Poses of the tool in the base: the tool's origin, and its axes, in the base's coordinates. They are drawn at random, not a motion.
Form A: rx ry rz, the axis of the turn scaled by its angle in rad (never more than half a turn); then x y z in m.
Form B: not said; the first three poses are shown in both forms.
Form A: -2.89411 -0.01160 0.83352 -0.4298 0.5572 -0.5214
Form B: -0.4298 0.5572 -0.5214 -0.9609 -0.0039 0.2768 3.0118
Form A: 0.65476 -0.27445 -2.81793 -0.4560 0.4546 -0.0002
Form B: -0.4560 0.4546 -0.0002 0.2253 -0.0944 -0.9697 2.9060
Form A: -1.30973 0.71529 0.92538 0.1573 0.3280 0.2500
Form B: 0.1573 0.3280 0.2500 -0.7459 0.4074 0.5270 1.7560
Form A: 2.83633 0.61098 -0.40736 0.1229 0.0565 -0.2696
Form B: 0.1229 0.0565 -0.2696 0.9681 0.2085 -0.1390 2.9298
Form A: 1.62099 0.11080 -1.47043 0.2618 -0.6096 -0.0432
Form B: 0.2618 -0.6096 -0.0432 0.7397 0.0506 -0.6710 2.1914
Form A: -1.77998 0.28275 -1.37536 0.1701 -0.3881 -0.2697
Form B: 0.1701 -0.3881 -0.2697 -0.7851 0.1247 -0.6067 2.2671
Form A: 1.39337 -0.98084 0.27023 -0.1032 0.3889 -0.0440
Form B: -0.1032 0.3889 -0.0440 0.8076 -0.5685 0.1566 1.7253
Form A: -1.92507 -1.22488 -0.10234 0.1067 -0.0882 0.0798
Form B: 0.1067 -0.0882 0.0798 -0.8428 -0.5363 -0.0448 2.2840
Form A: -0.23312 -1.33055 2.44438 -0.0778 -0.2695 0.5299
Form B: -0.0778 -0.2695 0.5299 -0.0835 -0.4764 0.8752 2.7928
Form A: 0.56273 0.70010 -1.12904 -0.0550 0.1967 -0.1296
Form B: -0.0550 0.1967 -0.1296 0.3900 0.4853 -0.7826 1.4428
